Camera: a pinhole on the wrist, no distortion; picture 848 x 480 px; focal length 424.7 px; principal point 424.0 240.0 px. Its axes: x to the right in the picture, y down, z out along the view. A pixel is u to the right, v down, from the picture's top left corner.
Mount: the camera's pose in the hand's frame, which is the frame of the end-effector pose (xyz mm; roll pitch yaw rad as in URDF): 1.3 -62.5 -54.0 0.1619 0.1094 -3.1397
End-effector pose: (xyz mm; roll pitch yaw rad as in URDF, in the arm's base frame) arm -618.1 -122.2 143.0 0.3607 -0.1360 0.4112
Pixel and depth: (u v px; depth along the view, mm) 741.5 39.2 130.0
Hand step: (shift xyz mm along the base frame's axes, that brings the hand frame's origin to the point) -105.0 -46.9 41.1
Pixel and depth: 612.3 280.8 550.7
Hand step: -251.4 -316.9 383.7
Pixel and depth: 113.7 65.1 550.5
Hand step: 221.0 162.1 592.1
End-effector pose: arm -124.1 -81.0 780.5 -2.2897 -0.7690 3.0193
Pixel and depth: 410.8 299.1 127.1
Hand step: -8.0 -94.6 -8.9
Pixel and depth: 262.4 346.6 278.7
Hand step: -148.2 -222.8 -15.4
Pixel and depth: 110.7 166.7 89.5
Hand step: -47.7 -45.1 39.4
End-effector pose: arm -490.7 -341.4 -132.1 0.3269 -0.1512 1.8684
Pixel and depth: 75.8 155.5 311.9
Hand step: -14.5 183.1 302.0
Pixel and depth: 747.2 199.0 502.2
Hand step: 202.7 -446.0 320.1
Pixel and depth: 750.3 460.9 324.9
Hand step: 332.9 -222.7 148.5
